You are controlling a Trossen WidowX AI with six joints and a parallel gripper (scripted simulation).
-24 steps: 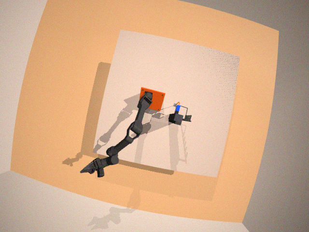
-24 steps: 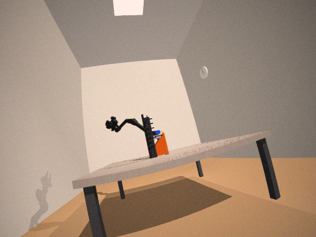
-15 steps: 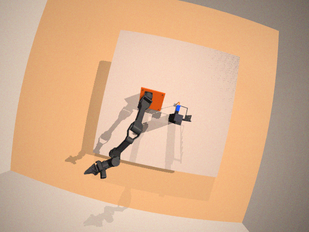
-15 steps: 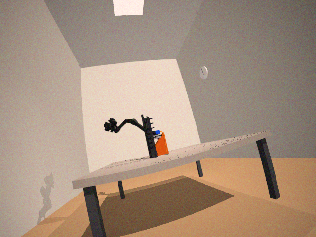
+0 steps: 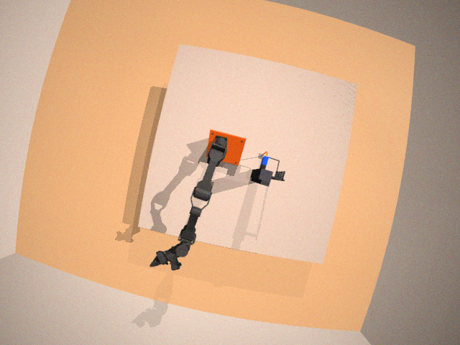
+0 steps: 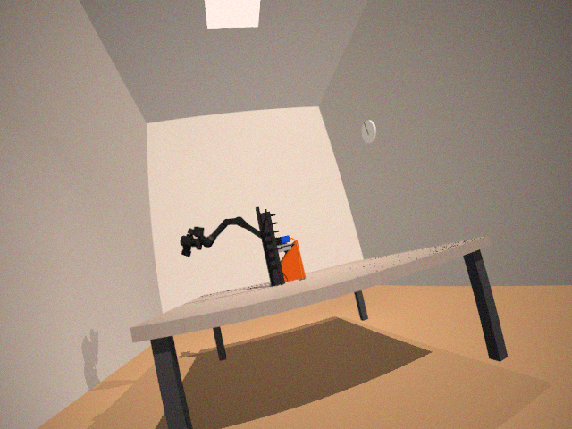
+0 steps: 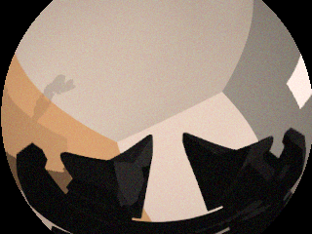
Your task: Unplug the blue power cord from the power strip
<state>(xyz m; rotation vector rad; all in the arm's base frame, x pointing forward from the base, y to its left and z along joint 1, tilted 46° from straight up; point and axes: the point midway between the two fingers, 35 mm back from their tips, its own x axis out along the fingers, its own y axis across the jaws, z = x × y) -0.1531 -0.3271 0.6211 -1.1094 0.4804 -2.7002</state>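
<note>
Right now the blue plug is 620 mm to the left of my gripper tip, 440 mm ahead of it and 160 mm below it.
</note>
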